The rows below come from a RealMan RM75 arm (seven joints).
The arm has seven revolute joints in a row. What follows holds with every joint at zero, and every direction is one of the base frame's. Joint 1 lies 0.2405 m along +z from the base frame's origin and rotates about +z. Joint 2 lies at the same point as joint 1 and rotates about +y. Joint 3 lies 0.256 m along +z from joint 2 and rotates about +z. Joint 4 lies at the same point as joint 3 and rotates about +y. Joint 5 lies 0.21 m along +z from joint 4 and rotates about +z. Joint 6 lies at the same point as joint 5 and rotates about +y. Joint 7 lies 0.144 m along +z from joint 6 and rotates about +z. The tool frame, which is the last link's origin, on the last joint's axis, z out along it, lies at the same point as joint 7; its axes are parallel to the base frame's.
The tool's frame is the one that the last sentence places.
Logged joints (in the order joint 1, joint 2, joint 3, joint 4, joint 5, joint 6, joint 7), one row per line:
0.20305 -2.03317 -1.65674 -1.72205 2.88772 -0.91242 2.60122
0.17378 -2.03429 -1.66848 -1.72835 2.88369 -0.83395 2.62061
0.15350 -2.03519 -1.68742 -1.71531 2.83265 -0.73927 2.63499
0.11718 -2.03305 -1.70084 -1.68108 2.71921 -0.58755 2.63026
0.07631 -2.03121 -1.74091 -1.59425 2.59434 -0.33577 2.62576
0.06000 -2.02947 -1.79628 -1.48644 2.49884 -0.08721 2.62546
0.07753 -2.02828 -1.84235 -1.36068 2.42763 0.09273 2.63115
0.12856 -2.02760 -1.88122 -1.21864 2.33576 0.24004 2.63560
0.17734 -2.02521 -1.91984 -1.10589 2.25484 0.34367 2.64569
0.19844 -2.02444 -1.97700 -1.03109 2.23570 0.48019 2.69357
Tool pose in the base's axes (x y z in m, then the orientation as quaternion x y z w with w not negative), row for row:
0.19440 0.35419 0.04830 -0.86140 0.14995 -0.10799 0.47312
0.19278 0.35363 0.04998 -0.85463 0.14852 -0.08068 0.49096
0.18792 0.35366 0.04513 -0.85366 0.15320 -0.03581 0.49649
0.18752 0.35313 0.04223 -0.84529 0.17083 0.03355 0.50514
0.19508 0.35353 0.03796 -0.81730 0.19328 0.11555 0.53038
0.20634 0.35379 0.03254 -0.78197 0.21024 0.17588 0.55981
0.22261 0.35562 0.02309 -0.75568 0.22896 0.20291 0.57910
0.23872 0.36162 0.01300 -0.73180 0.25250 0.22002 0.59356
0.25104 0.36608 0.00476 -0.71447 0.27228 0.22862 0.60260
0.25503 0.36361 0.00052 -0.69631 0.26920 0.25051 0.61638
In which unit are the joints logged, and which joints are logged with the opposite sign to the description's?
The joints are logged in radians. Opposite sign: joint 2, joint 5.
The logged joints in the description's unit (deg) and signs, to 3 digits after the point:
11.634 116.492 -94.924 -98.666 -165.454 -52.278 149.039
9.957 116.556 -95.597 -99.027 -165.223 -47.782 150.150
8.795 116.608 -96.682 -98.280 -162.299 -42.357 150.974
6.714 116.485 -97.451 -96.319 -155.799 -33.664 150.703
4.372 116.380 -99.747 -91.344 -148.645 -19.238 150.445
3.438 116.280 -102.919 -85.167 -143.173 -4.997 150.428
4.442 116.212 -105.559 -77.961 -139.093 5.313 150.754
7.366 116.173 -107.786 -69.823 -133.829 13.753 151.009
10.161 116.036 -109.999 -63.363 -129.193 19.691 151.587
11.370 115.992 -113.274 -59.077 -128.096 27.513 154.330

